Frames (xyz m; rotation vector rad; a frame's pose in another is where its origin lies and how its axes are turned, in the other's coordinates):
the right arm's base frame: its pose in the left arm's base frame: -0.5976 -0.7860 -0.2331 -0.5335 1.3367 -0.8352
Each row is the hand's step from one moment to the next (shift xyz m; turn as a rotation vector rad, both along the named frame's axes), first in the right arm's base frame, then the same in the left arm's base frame.
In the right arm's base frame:
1: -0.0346 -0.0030 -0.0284 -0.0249 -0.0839 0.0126
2: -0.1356 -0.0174 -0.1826 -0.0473 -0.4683 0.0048
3: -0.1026 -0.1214 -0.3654 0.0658 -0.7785 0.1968
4: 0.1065 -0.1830 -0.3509 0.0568 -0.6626 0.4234
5: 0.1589 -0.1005 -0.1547 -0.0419 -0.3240 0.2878
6: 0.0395 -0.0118 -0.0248 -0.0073 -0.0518 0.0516
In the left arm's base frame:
1: -0.0290 0.0286 0.0187 -0.0065 -0.0334 0.0816
2: -0.1846 0.1175 0.0645 -0.0984 -0.2504 0.3863
3: -0.3850 0.0502 0.0897 0.0234 -0.5520 0.5864
4: -0.3803 -0.1526 0.0087 0.2696 -0.5015 0.5453
5: -0.1698 -0.1669 -0.0510 0.2093 -0.2006 0.3248
6: -0.0260 -0.0351 -0.0202 0.0389 -0.0323 0.0533

